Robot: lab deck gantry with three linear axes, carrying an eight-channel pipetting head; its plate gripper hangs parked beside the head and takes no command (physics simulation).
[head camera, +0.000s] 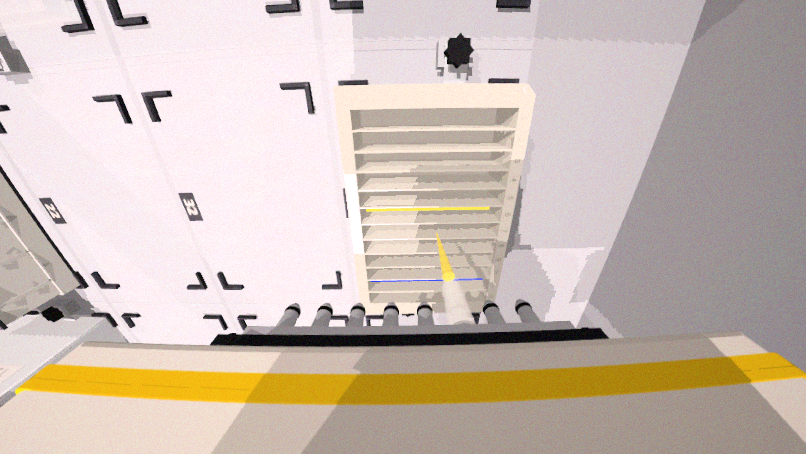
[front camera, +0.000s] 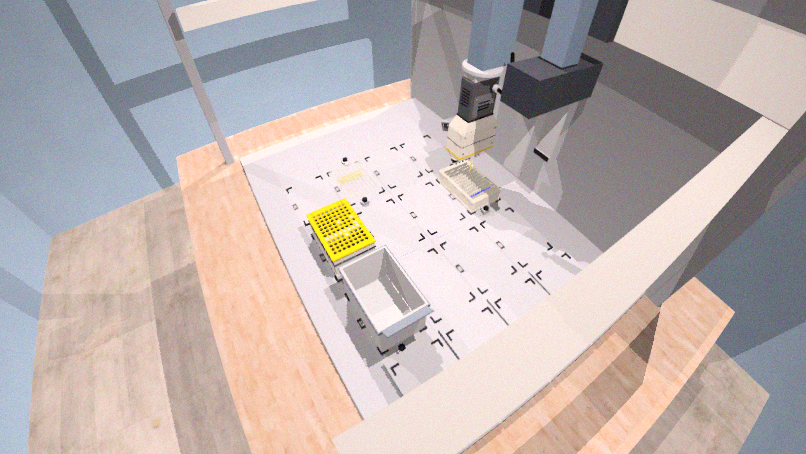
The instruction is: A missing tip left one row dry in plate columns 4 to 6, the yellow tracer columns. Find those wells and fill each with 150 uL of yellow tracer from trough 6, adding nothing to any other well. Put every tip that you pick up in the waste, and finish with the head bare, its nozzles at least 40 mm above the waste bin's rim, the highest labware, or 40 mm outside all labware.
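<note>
The pipetting head [front camera: 472,135] [head camera: 411,389] hangs over the trough rack [front camera: 487,201] [head camera: 434,95]. One tip [front camera: 470,165] [head camera: 443,256] is on the sixth nozzle from the left in the head view; its lower part is yellow. The other nozzles are bare. The tip end shows over the rack; its exact height is unclear. A yellow strip [head camera: 427,209] lies in a middle trough. The clear plate [front camera: 369,183] stands at the back left with yellow wells [front camera: 350,177], too small to read singly. The parked plate gripper [front camera: 525,162] is open and holds nothing visible.
The yellow tip rack [front camera: 366,239] stands in front of the plate, beside the open waste bin [front camera: 403,325]. A blue strip [front camera: 480,192] [head camera: 423,280] lies near the trough rack's front end. A dark block [front camera: 549,87] carries the plate gripper right of the head.
</note>
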